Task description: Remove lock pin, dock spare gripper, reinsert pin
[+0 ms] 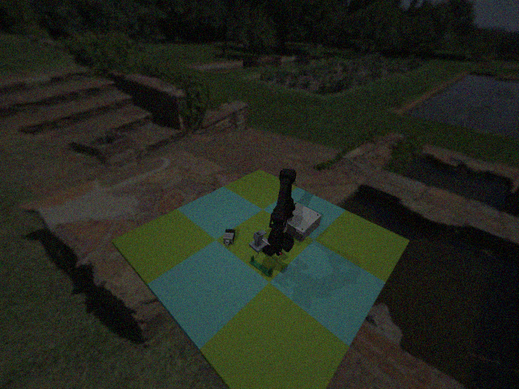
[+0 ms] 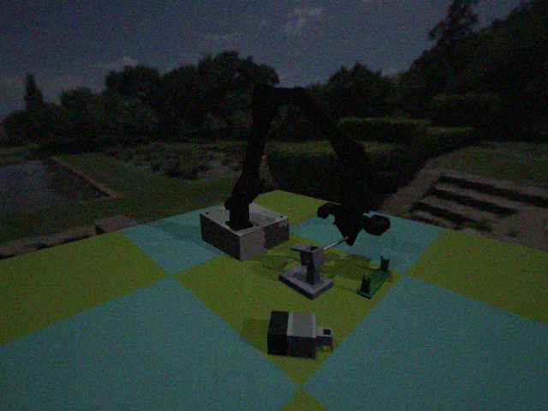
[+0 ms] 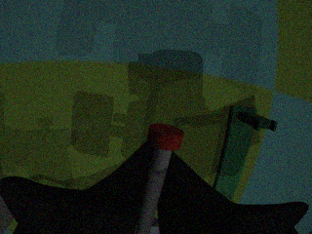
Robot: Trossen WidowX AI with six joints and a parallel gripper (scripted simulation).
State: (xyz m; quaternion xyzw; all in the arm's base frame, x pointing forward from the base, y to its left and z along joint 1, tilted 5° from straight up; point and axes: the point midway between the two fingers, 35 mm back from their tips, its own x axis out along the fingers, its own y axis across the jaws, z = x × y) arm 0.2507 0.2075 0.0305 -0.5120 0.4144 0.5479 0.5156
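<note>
My gripper tip is 10 cm short of the green pin rest, 2 cm to the left of it and 3 cm above it. Also, from my gripper tip: socket 1 cm ahead, 16 cm to the right, 1 cm below; then spare gripper 14 cm ahead, 30 cm to the right, 3 cm below.
</note>
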